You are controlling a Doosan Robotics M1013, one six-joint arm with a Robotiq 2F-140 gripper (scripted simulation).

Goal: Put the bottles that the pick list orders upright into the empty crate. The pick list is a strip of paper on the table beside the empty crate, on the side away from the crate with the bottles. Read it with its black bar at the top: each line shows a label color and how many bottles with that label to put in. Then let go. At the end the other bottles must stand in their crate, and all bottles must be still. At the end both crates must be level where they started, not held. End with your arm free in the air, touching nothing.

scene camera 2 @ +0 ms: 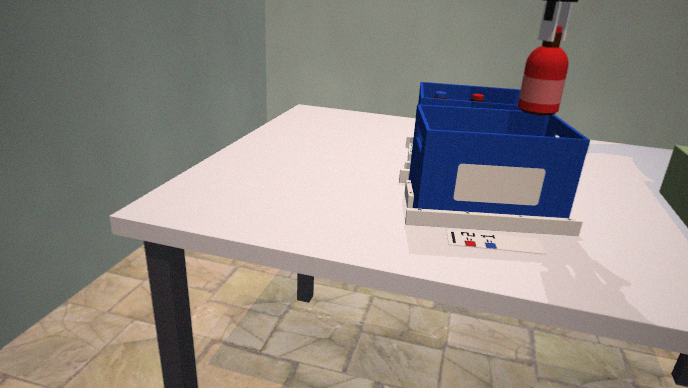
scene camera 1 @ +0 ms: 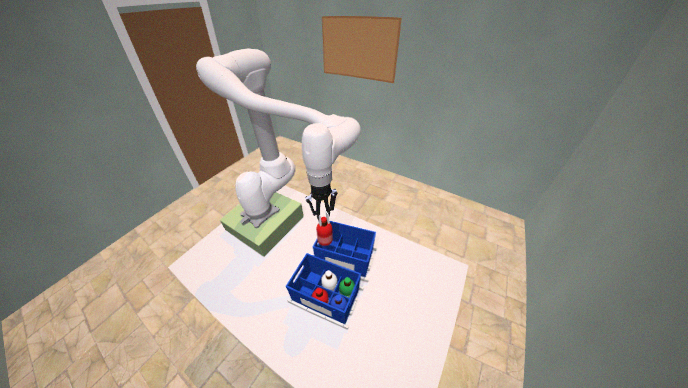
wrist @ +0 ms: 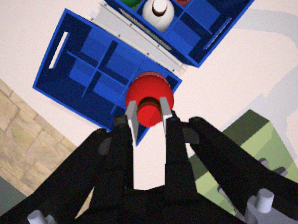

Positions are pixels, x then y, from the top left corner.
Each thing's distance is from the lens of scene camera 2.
blue crate (scene camera 2: 453,170): 0.86 m
blue crate (scene camera 2: 457,93): 1.25 m
